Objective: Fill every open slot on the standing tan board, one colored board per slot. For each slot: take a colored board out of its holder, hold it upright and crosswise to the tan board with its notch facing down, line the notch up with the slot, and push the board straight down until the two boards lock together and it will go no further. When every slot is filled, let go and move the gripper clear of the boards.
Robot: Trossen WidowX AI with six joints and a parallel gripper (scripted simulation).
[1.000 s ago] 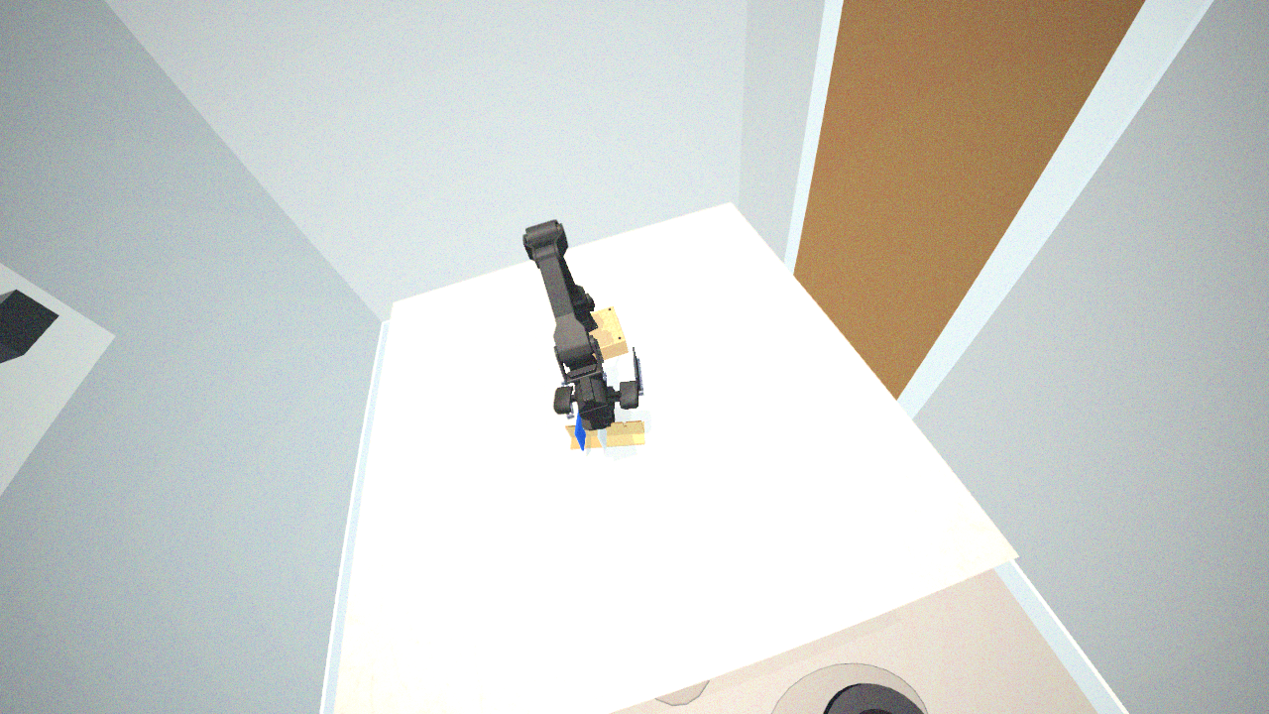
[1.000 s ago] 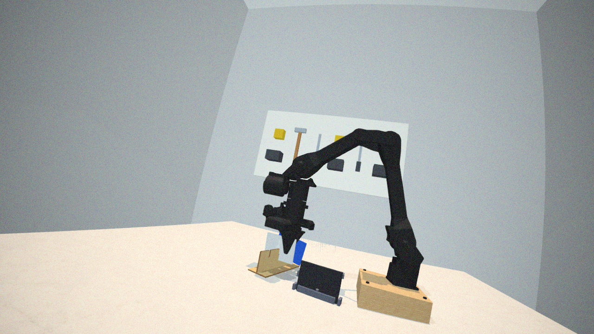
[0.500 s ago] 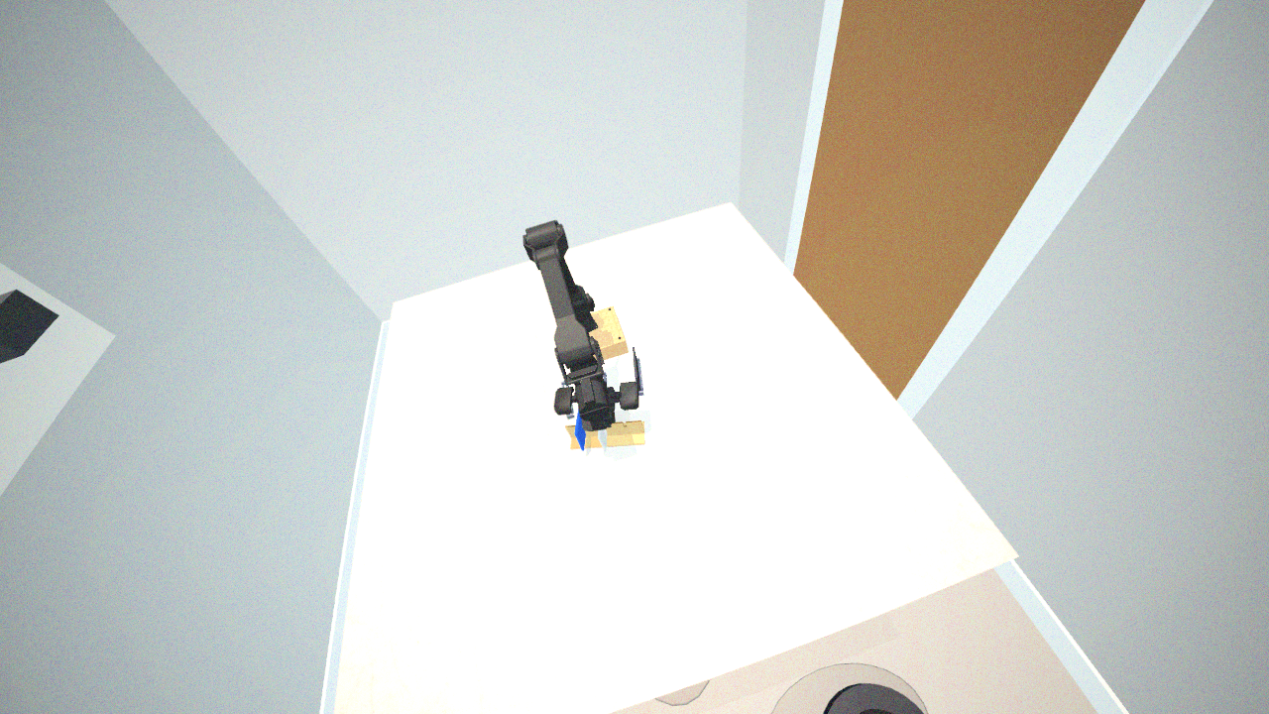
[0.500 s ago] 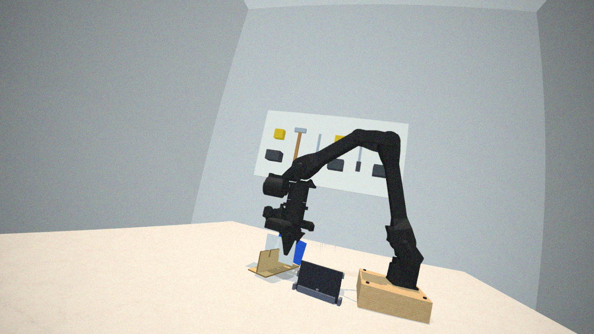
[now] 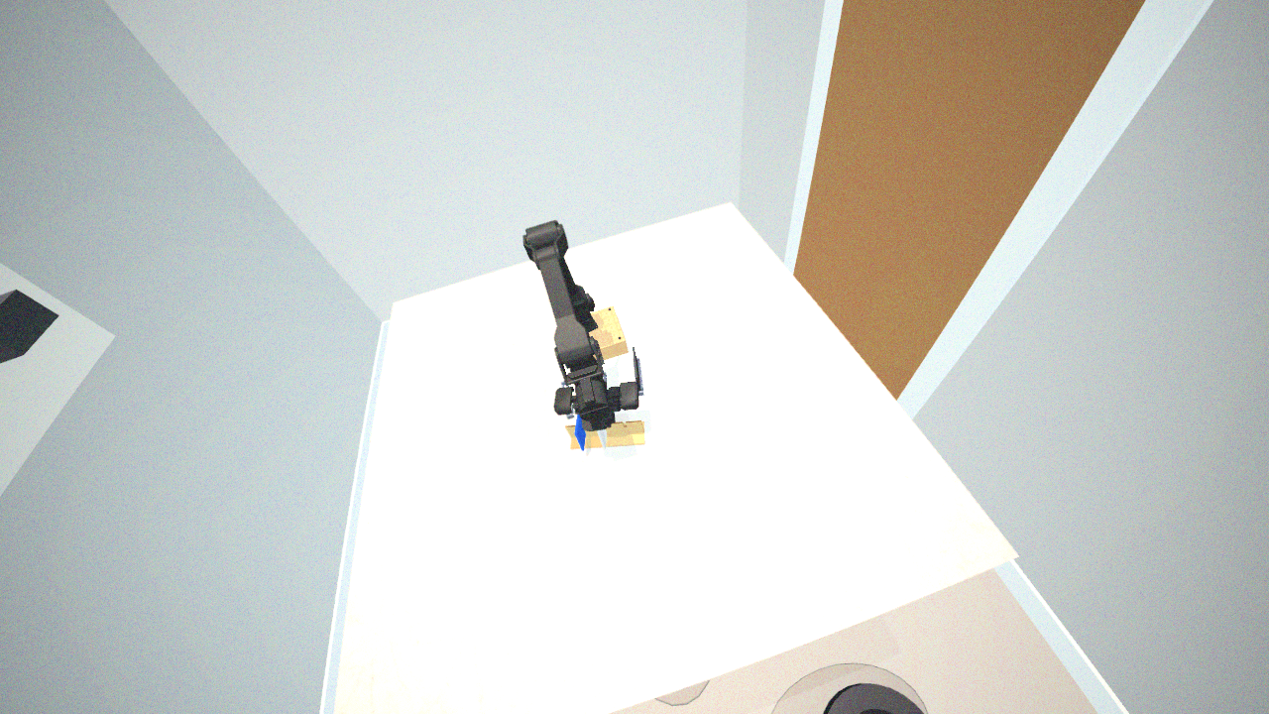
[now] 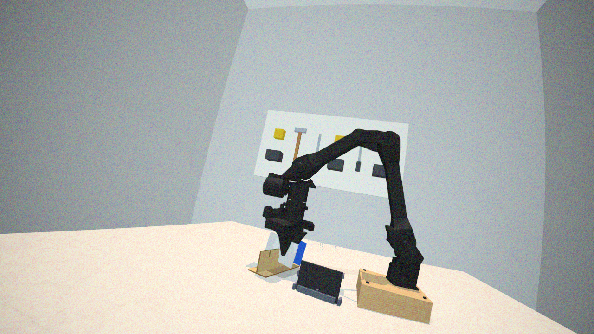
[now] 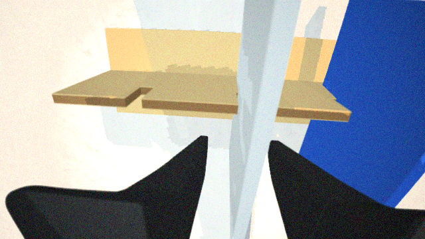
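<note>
Right now the blue board is 60 mm to the right of my gripper tip. The rest, counted from my gripper tip: tan board 20 mm below, 20 mm ahead, 10 mm to the right; black board 130 mm to the left, 90 mm behind, 20 mm below.
</note>
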